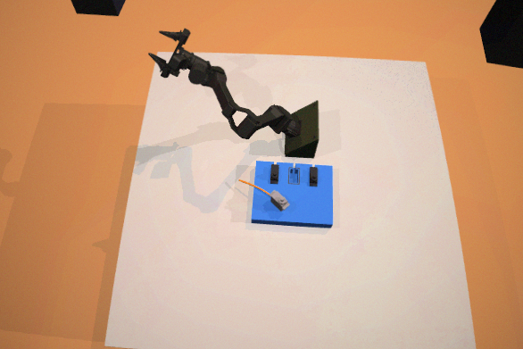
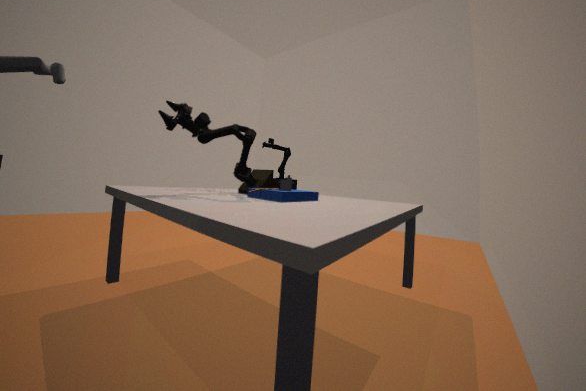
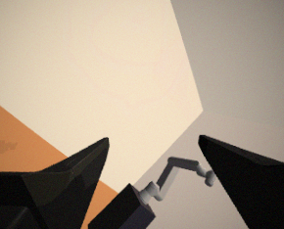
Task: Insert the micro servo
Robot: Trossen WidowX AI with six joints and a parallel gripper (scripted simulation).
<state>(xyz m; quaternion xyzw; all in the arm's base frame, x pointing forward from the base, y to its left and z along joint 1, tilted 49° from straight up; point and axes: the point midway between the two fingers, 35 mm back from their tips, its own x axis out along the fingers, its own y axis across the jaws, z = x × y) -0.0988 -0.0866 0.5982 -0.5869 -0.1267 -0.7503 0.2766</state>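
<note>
My gripper tip is now 560 mm to the right of the blue deck, 400 mm above it and 380 mm short of it.
</note>
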